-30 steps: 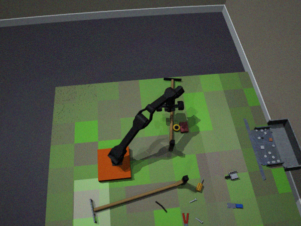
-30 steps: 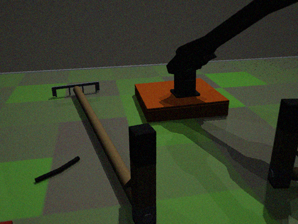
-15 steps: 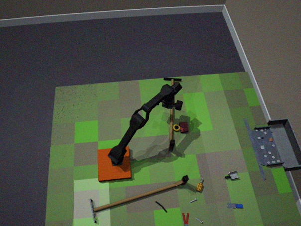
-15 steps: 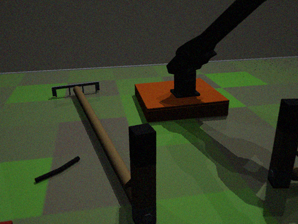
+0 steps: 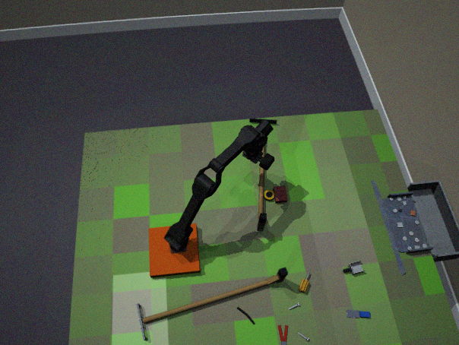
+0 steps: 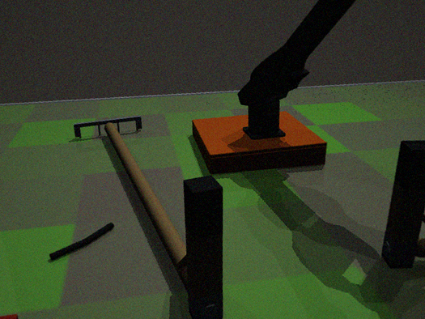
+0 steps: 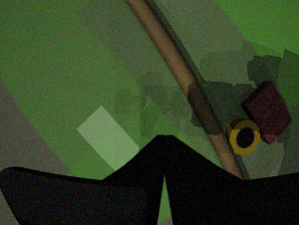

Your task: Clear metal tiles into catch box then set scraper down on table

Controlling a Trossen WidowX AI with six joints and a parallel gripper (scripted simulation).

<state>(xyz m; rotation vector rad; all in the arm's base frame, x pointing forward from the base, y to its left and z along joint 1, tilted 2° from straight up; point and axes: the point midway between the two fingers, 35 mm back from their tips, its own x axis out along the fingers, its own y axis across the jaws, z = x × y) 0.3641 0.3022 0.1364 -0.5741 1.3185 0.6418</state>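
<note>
The long scraper lies 90 mm below my gripper tip, 50 mm ahead of it and 10 mm to the left of it. Round my gripper tip: yellow ring: 150 mm below, 110 mm to the right, 60 mm ahead; then black strip: 620 mm to the right, 150 mm below, 120 mm behind; then red block: 140 mm below, 120 mm to the right, 120 mm ahead.
</note>
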